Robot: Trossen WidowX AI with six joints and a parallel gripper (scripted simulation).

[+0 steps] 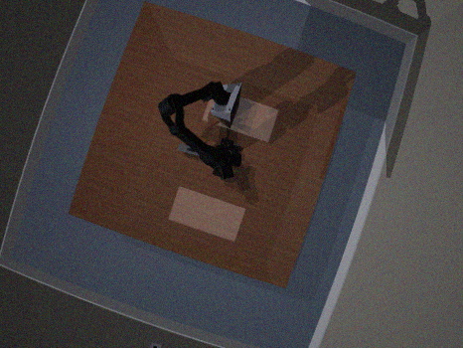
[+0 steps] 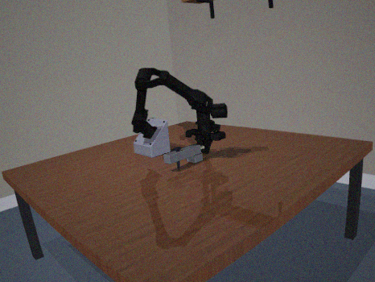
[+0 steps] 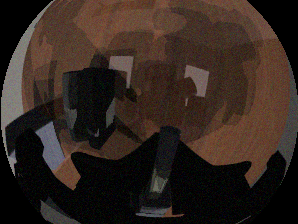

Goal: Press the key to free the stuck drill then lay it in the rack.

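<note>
Right now my gripper tip is 40 mm to the left of the drill and 30 mm below it. From my gripper tip the other things lie so: dark key: 170 mm to the right, 40 mm above, 20 mm ahead; then grey rack: 80 mm behind, 20 mm to the left, 10 mm above.
</note>
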